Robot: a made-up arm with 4 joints. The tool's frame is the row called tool.
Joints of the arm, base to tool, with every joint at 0 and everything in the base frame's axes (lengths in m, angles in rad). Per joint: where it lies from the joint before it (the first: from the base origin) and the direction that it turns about. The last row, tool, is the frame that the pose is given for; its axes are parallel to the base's.
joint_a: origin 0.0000 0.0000 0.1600 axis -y
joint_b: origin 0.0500 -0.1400 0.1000 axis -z
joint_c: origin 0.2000 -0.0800 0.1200 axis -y
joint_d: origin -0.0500 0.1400 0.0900 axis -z
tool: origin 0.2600 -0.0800 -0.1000
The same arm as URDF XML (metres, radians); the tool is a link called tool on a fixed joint. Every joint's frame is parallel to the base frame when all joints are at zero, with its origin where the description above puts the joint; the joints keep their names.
<robot name="arm">
  <joint name="joint_a" type="continuous">
    <parent link="base"/>
    <child link="link1"/>
    <origin xyz="0 0 0.16" rpy="0 0 0"/>
    <axis xyz="0 -1 0"/>
  </joint>
  <joint name="joint_b" type="continuous">
    <parent link="link1"/>
    <child link="link2"/>
    <origin xyz="0.05 -0.14 0.1" rpy="0 0 0"/>
    <axis xyz="0 0 -1"/>
  </joint>
  <joint name="joint_c" type="continuous">
    <parent link="link2"/>
    <child link="link3"/>
    <origin xyz="0.2 -0.08 0.12" rpy="0 0 0"/>
    <axis xyz="0 -1 0"/>
  </joint>
  <joint name="joint_d" type="continuous">
    <parent link="link3"/>
    <child link="link4"/>
    <origin xyz="-0.05 0.14 0.09" rpy="0 0 0"/>
    <axis xyz="0 0 -1"/>
  </joint>
  <joint name="tool_joint" type="fixed">
    <parent link="link4"/>
    <child link="tool"/>
    <origin xyz="0.26 -0.08 -0.1" rpy="0 0 0"/>
  </joint>
  <link name="base"/>
  <link name="link1"/>
  <link name="link2"/>
  <link name="link3"/>
  <link name="link4"/>
  <link name="tool"/>
</robot>

